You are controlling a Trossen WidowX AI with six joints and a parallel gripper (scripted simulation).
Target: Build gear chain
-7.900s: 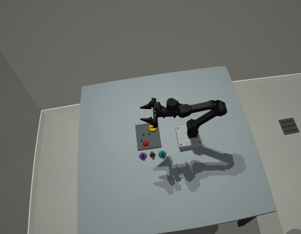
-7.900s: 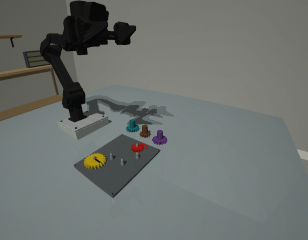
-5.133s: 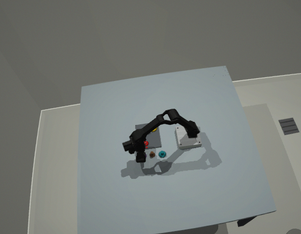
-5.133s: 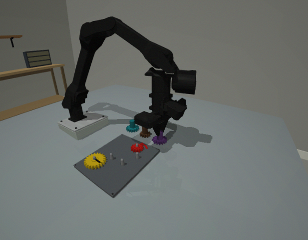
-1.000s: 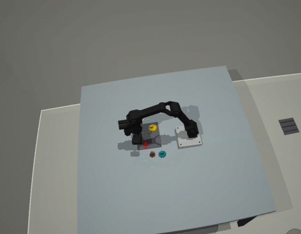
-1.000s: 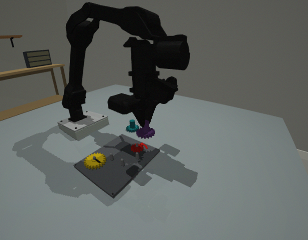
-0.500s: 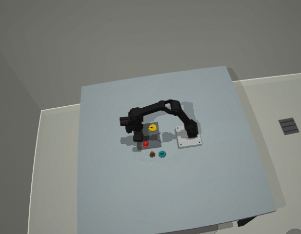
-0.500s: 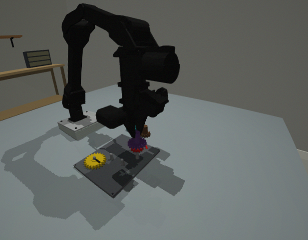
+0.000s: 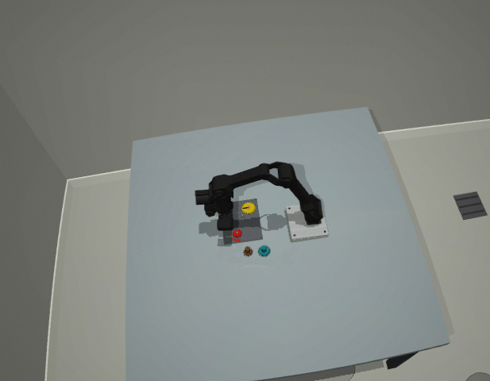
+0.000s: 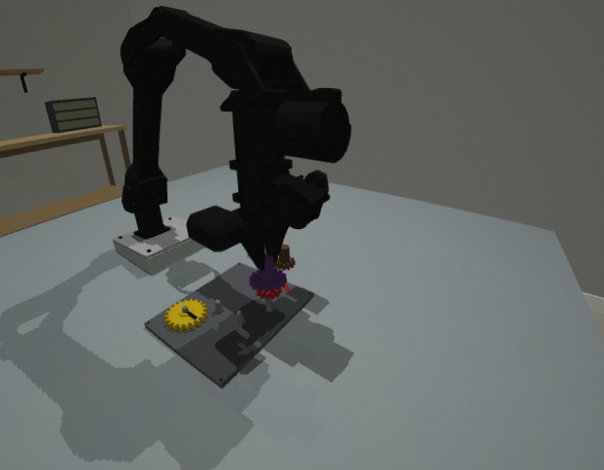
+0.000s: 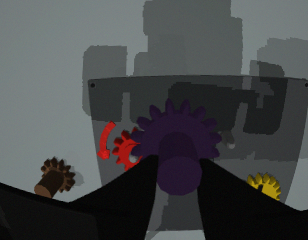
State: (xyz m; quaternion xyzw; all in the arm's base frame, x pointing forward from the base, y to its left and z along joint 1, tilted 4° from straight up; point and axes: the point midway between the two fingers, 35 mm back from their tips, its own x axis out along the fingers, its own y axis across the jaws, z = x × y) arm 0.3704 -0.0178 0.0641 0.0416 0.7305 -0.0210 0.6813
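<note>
Right now the red gear is 70 mm below my gripper tip, 30 mm to the left of it and 30 mm behind it. From my gripper tip the other things lie so: red arrow: 80 mm below, 60 mm to the left, 20 mm behind; yellow gear: 90 mm to the right, 90 mm behind, 70 mm below; purple gear: 10 mm below.
</note>
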